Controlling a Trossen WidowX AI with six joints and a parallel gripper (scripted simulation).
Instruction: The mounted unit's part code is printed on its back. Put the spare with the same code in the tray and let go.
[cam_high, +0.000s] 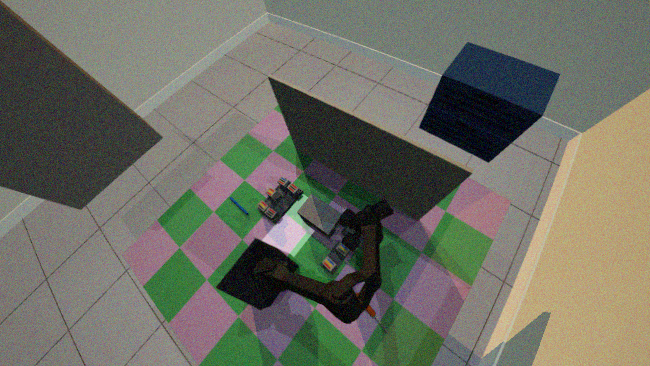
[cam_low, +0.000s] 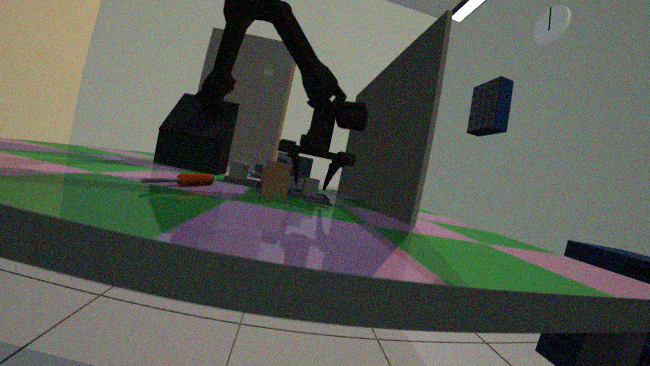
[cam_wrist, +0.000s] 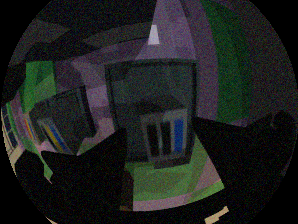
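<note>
Right now the spare block is 10 mm above my gripper tip. The rest, counted from my gripper tip: mounted unit (30 mm behind, 180 mm to the left, 30 mm above); brown block (90 mm behind, 100 mm to the right, 10 mm above); flat dark tray (20 mm below).
</note>
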